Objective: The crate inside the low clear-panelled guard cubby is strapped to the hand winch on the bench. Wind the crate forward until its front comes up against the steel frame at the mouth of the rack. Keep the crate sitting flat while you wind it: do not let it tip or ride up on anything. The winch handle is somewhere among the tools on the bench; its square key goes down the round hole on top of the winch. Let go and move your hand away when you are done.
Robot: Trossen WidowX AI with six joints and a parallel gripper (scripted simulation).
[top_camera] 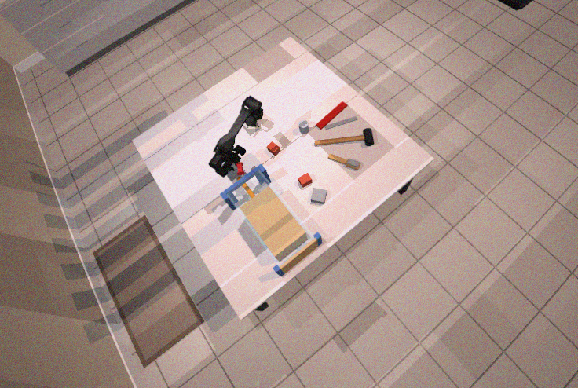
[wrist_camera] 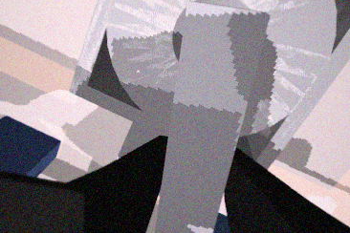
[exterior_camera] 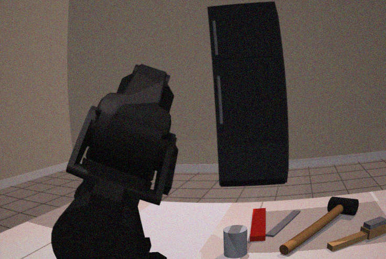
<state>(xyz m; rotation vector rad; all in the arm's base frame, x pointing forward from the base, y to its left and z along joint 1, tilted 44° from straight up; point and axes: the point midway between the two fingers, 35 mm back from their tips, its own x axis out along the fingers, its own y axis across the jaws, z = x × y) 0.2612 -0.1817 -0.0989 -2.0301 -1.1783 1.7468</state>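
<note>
The winch handle lies 20 mm above my gripper tip, 10 mm to the left of it and 10 mm ahead of it. The rest, counted from my gripper tip: clear-panelled cubby (360 mm ahead, 40 mm to the left, 30 mm above); grey hand winch (60 mm below, 60 mm behind, 30 mm to the right); red knob (50 mm ahead, 50 mm above, 20 mm to the left).
</note>
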